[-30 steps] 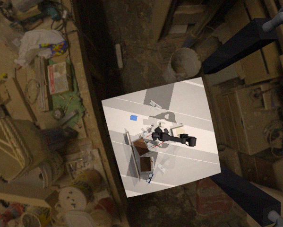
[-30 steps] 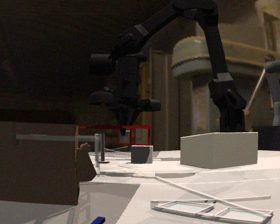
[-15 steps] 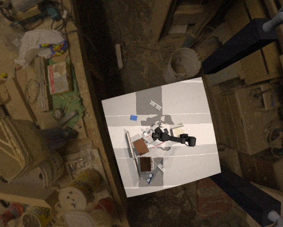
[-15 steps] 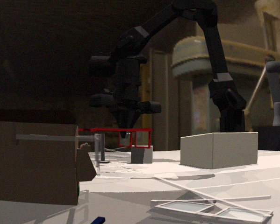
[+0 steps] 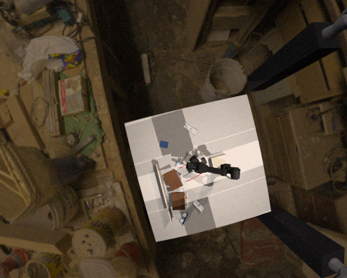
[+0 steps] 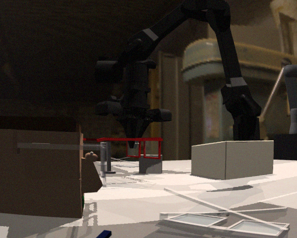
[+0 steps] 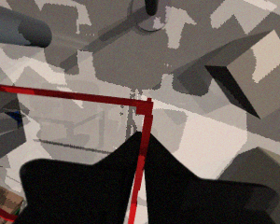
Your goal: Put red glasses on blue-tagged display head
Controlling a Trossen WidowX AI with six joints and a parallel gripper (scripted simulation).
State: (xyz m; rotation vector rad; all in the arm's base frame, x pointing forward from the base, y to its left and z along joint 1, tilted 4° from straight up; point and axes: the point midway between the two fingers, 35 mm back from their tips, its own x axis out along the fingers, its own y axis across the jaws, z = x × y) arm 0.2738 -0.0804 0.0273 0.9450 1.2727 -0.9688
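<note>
Now: the grey post 10 cm to the right of my gripper tip, 5 cm below it and 4 cm ahead of it. From my gripper tip the other things lie so: long rod 33 cm ahead, 23 cm to the left, 2 cm below; then blue tag 26 cm ahead, 22 cm to the right, 7 cm below.
</note>
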